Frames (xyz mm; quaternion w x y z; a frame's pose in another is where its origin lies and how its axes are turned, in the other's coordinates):
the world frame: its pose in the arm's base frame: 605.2 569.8 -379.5 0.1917 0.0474 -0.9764 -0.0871
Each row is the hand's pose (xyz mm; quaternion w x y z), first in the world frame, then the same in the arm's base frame.
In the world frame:
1: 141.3 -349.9 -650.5 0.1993 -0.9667 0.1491 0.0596
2: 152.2 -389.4 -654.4 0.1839 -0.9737 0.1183 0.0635
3: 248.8 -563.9 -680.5 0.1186 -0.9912 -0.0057 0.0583
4: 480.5 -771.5 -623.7 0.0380 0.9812 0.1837 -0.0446
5: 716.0 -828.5 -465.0 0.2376 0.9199 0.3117 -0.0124
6: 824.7 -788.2 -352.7 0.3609 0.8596 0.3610 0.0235
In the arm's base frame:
1: 744.5 110.2 199.2 0.2348 -0.2211 -0.0846 -0.9428
2: 738.3 69.5 199.3 0.2025 -0.2297 -0.0751 -0.9490
3: 669.6 -117.7 225.6 0.0692 -0.2418 -0.0333 -0.9673
4: 446.5 -341.8 219.6 0.1363 0.2495 -0.0852 0.9550
5: 172.0 -403.2 150.4 0.3052 0.2269 -0.2518 0.8899
6: 26.4 -360.4 95.5 0.3830 0.1904 -0.3592 0.8295

